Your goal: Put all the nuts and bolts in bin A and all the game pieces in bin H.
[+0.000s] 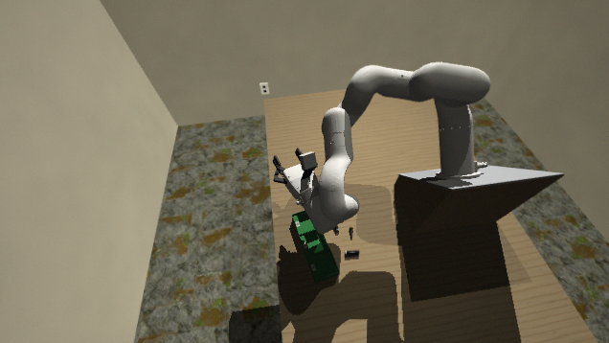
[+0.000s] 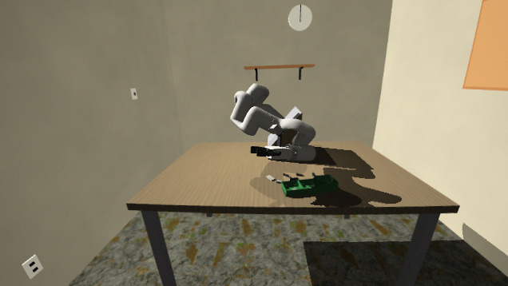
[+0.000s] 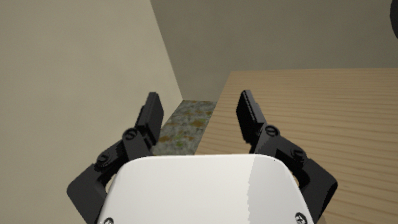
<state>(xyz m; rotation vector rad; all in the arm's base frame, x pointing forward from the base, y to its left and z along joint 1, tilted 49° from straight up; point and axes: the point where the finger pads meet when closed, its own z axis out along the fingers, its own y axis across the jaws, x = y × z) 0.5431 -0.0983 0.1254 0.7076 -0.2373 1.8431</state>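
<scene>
Now: hand 25 cm to the right of the green bin, 20 cm above it and 5 cm past it. From my hand the other things lie so: dark bolt (22 cm to the left, 21 cm below, 20 cm behind); small nut (21 cm below, 12 cm behind, 10 cm to the left); white game piece (21 cm below, 16 cm behind, 6 cm to the left).
</scene>
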